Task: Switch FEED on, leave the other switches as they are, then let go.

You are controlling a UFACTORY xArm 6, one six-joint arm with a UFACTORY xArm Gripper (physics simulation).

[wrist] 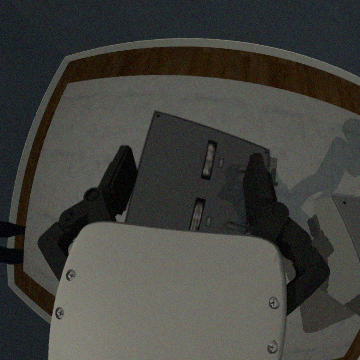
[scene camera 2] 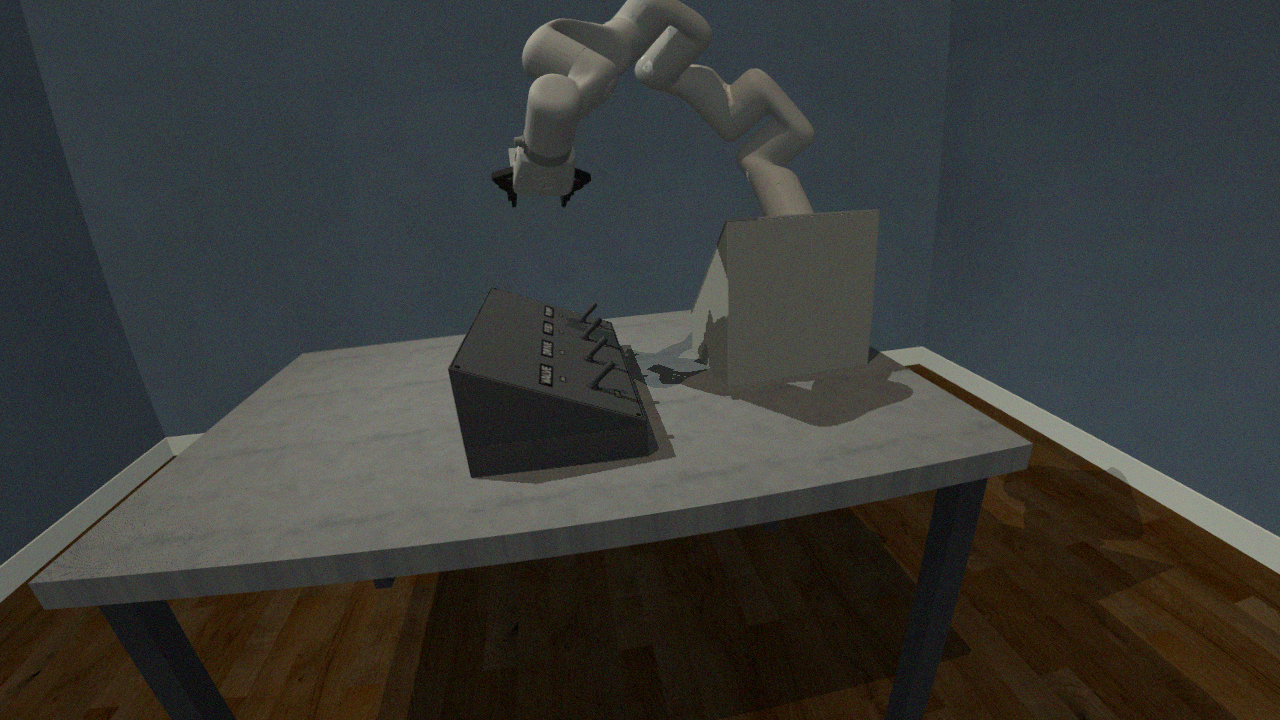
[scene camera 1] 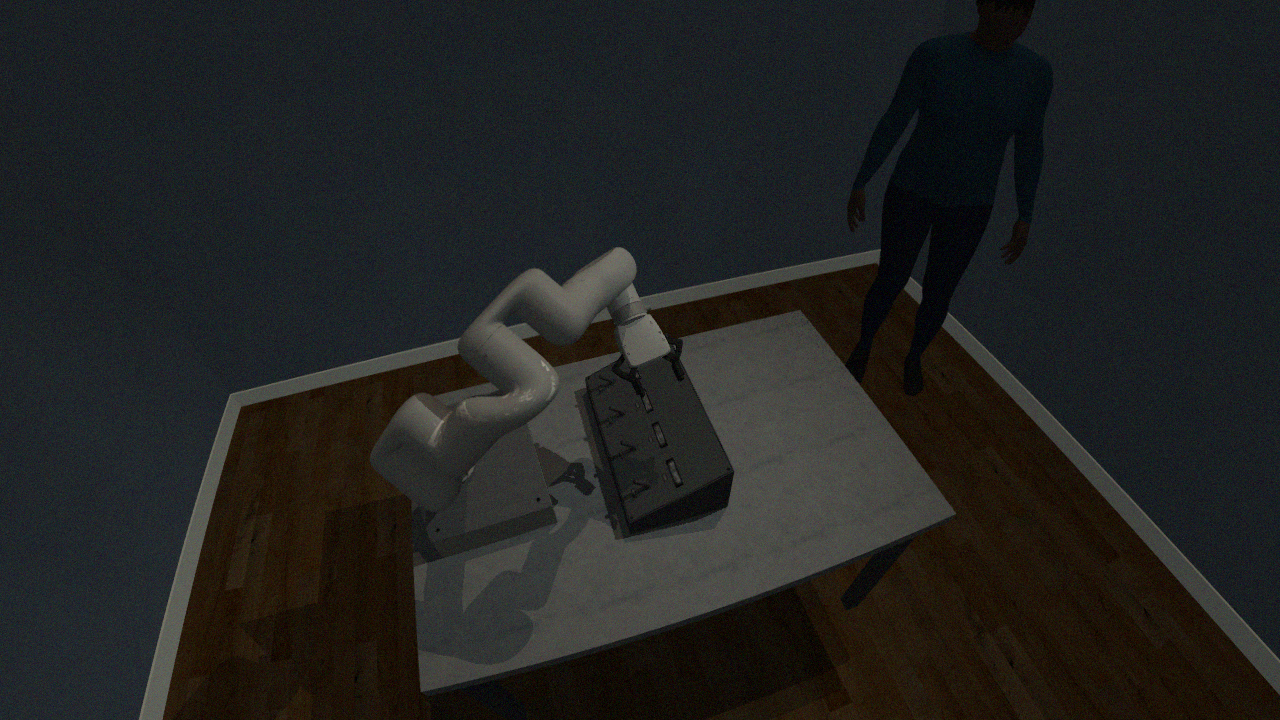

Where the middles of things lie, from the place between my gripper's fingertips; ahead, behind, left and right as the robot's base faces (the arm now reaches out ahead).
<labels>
Now: hand 2 cm short of the dark sloped switch panel (scene camera 2: 521, 379), 11 cm to the right of it and 27 cm above it.
</labels>
